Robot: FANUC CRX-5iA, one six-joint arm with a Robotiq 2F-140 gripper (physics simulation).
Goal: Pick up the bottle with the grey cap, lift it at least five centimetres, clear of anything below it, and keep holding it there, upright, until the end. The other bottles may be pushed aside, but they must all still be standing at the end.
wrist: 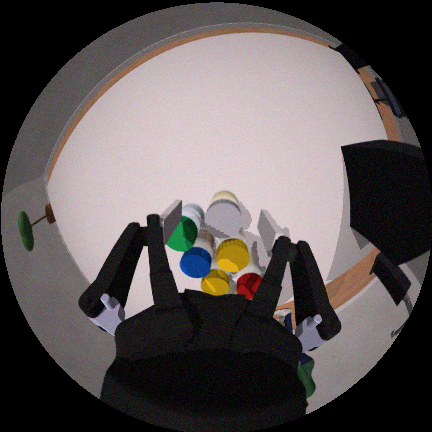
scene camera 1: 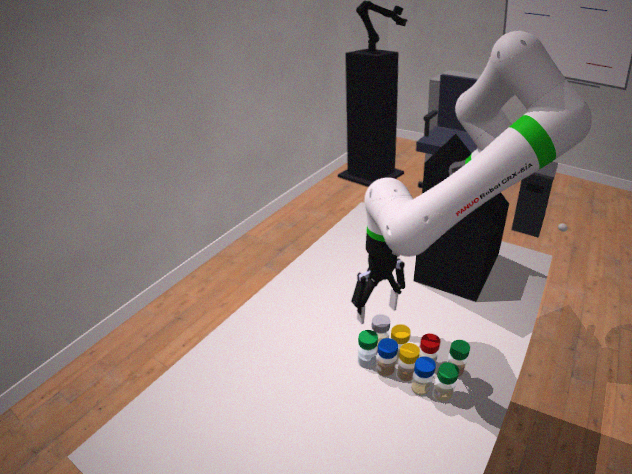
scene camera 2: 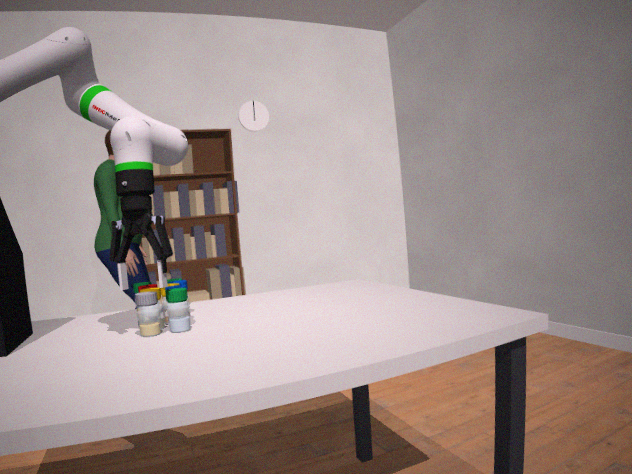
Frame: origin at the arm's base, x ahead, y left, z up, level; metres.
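Seen in the pictures: gripper, fingertip midpoint: (wrist: 220, 213) (scene camera 1: 376, 314) (scene camera 2: 143, 288).
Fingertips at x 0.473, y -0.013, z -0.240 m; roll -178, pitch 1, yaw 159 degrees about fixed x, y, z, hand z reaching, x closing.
Observation:
A point is followed by its place in that frame.
The bottle with the grey cap (scene camera 1: 380, 322) @(x 0.481, y 0.006, z -0.254 m) (scene camera 2: 146, 298) @(x 0.478, y -0.023, z -0.263 m) (wrist: 224, 216) @(x 0.470, y -0.003, z -0.254 m) stands upright on the table at the near end of the group in scene camera 2. My gripper (scene camera 1: 377, 312) @(x 0.473, y -0.013, z -0.240 m) (scene camera 2: 142, 285) @(x 0.473, y -0.013, z -0.240 m) (wrist: 220, 213) @(x 0.473, y -0.013, z -0.240 m) is open and empty, its fingertips around or slightly above cap height. In the wrist view the grey cap shows between the two fingers. A green-capped bottle (scene camera 1: 367, 339) @(x 0.558, y 0.017, z -0.254 m) (scene camera 2: 177, 294) @(x 0.553, y -0.014, z -0.262 m) (wrist: 182, 235) @(x 0.539, y 0.012, z -0.254 m) stands beside it, its cap overlapping the left finger pad in that view. A yellow-capped bottle (scene camera 1: 400, 333) @(x 0.484, y 0.076, z -0.254 m) (wrist: 232, 255) @(x 0.473, y 0.064, z -0.254 m) and a blue-capped bottle (scene camera 1: 387, 348) @(x 0.552, y 0.080, z -0.254 m) (wrist: 196, 262) @(x 0.534, y 0.066, z -0.254 m) are close by.
Several other bottles stand upright, including a red-capped one (scene camera 1: 430, 343) @(x 0.466, y 0.164, z -0.254 m) (wrist: 249, 285) @(x 0.455, y 0.143, z -0.254 m), a second yellow-capped one (scene camera 1: 408, 353) @(x 0.533, y 0.135, z -0.254 m) (wrist: 215, 282) @(x 0.515, y 0.119, z -0.254 m), a second blue-capped one (scene camera 1: 424, 366) @(x 0.547, y 0.194, z -0.254 m) and two more green-capped ones. The black robot pedestal (scene camera 1: 459, 255) @(x 0.121, y 0.068, z -0.194 m) rises behind the group. A person (scene camera 2: 105, 204) stands beyond the table.

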